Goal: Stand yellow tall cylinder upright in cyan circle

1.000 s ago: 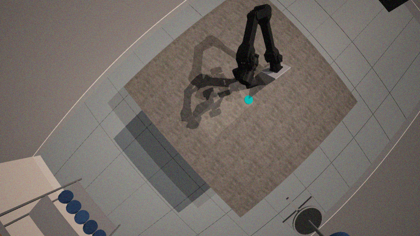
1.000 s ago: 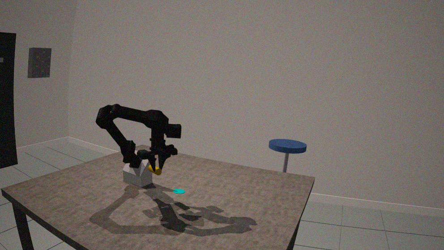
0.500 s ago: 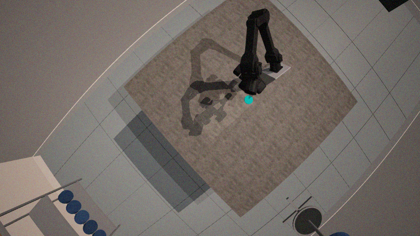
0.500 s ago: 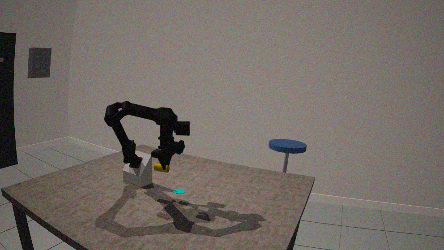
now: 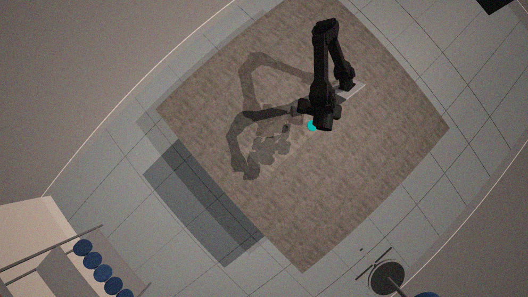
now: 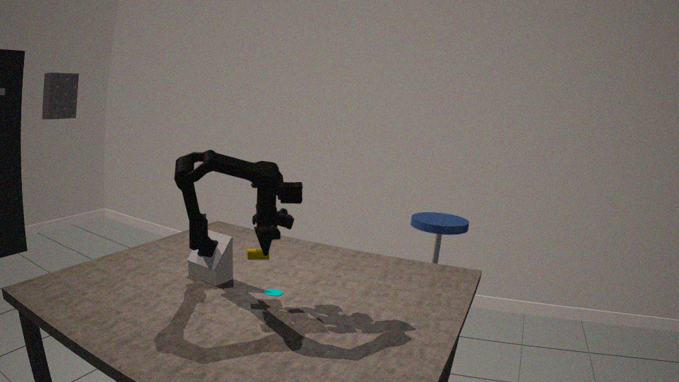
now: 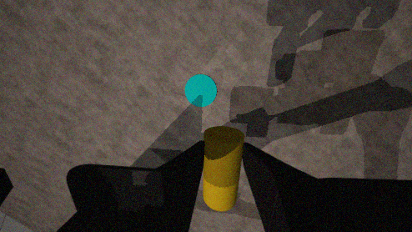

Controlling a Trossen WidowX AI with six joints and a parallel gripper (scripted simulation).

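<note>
The yellow tall cylinder lies 2 cm behind my gripper tip and 1 cm to the right of it. Round my gripper tip: cyan circle (1 cm ahead, 5 cm to the left, 14 cm below).
</note>
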